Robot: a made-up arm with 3 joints. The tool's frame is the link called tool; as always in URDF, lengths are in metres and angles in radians. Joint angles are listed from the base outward. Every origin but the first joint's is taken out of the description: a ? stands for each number. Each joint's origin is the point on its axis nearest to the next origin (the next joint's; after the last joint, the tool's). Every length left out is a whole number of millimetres.
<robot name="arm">
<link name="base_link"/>
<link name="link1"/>
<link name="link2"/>
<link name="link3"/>
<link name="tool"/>
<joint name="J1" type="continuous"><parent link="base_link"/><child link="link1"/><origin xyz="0.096 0.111 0.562" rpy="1.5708 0 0"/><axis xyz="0 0 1"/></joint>
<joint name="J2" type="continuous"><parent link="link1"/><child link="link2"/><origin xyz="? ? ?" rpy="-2.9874 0.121 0.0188"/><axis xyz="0 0 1"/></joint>
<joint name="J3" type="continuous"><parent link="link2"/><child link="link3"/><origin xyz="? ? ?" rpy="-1.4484 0 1.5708"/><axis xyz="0 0 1"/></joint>
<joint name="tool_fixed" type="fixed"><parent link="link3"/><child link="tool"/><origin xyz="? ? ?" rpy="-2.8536 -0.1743 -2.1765"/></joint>
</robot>
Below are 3 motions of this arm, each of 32 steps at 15 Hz.
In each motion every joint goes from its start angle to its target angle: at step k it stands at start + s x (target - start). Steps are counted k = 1, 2, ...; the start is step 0. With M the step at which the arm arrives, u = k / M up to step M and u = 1 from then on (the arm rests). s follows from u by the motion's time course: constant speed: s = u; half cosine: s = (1 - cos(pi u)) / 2; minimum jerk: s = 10 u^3 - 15 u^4 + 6 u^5.
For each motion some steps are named. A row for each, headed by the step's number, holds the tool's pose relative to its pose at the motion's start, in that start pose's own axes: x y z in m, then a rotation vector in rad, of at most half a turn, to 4 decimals.
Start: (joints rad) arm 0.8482 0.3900 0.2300
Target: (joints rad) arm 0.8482 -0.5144 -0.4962
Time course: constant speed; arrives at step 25
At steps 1, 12, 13, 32:
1: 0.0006 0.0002 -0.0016 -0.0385 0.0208 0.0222
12: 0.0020 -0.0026 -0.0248 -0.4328 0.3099 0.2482
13: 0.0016 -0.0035 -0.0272 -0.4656 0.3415 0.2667
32: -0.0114 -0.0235 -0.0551 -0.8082 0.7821 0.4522

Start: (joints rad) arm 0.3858 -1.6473 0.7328
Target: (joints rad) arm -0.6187 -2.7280 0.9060
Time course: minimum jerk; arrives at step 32
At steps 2, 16, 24, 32:
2: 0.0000 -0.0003 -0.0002 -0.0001 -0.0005 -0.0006
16: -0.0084 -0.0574 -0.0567 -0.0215 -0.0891 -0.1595
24: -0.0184 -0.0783 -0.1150 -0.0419 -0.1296 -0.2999
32: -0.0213 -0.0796 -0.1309 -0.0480 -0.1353 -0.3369

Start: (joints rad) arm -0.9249 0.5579 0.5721
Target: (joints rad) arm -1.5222 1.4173 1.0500
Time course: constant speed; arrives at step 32
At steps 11, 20, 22, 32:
11: -0.0148 0.0052 0.0374 0.5224 -0.0108 -0.0939
20: -0.0281 0.0034 0.0665 0.9448 0.0520 -0.1747
22: -0.0312 0.0024 0.0728 1.0372 0.0751 -0.1920
32: -0.0473 -0.0057 0.1039 1.4858 0.2429 -0.2683

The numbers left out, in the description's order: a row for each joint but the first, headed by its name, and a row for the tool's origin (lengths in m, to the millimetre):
J2: 0.121 0.098 0
J3: -0.041 -0.052 0
tool: -0.006 -0.067 0

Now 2 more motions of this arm.
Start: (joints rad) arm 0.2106 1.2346 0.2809
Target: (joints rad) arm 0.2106 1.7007 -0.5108
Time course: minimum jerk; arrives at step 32
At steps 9, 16, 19, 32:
9: 0.0037 0.0092 0.0012 0.0412 0.0086 0.1133
16: 0.0091 0.0338 0.0085 0.1351 0.0009 0.4117
19: 0.0093 0.0454 0.0140 0.1719 -0.0179 0.5550
32: 0.0054 0.0659 0.0278 0.2250 -0.0802 0.8280

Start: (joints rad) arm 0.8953 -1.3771 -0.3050
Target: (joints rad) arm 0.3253 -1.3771 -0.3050
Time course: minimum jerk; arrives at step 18
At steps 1, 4, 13, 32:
1: -0.0001 0.0000 0.0000 0.0005 -0.0008 0.0001
4: -0.0034 -0.0021 -0.0006 0.0220 -0.0374 0.0038
13: -0.0357 -0.0228 -0.0170 0.2496 -0.4231 0.0431
32: -0.0404 -0.0260 -0.0214 0.2885 -0.4891 0.0499

